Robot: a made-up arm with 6 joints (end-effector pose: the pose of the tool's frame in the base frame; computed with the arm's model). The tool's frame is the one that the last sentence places. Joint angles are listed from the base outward.
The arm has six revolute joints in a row. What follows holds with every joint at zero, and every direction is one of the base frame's. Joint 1 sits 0.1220 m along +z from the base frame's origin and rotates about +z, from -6.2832 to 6.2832 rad. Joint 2 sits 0.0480 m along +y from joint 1 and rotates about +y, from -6.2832 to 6.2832 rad. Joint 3 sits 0.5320 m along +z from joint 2 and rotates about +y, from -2.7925 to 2.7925 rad. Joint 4 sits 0.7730 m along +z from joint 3 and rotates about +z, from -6.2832 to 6.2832 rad. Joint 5 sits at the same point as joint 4 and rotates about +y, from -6.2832 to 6.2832 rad. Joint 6 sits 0.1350 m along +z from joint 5 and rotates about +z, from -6.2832 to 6.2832 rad. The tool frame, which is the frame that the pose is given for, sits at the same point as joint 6; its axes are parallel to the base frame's.
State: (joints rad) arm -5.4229 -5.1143 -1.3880 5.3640 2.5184 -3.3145
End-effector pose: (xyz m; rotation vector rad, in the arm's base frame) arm 0.2668 0.2876 0.9880 -2.8374 -0.0801 -1.1491
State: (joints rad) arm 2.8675 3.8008 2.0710 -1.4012 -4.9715 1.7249
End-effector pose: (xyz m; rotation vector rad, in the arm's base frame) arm 0.6270 -0.0925 0.4505 -0.6684 -1.5704 -2.2895
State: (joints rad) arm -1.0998 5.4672 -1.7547 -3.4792 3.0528 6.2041
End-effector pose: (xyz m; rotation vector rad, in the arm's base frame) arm -0.2818 0.6679 -0.0569 0.6605 -0.4870 2.2083
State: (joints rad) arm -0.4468 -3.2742 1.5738 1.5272 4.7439 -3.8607
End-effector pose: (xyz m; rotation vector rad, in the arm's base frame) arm -0.6685 0.2240 -0.5116 1.6781 0.0994 -0.8128
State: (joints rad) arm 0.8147 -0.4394 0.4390 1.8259 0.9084 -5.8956
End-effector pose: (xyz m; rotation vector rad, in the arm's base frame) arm -0.2838 -0.0808 1.4595 -1.2060 0.5735 2.7304
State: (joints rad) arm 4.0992 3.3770 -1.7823 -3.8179 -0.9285 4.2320
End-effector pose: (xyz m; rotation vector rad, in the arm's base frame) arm -0.4348 -0.5837 -0.5000 2.6999 0.1452 -1.2458
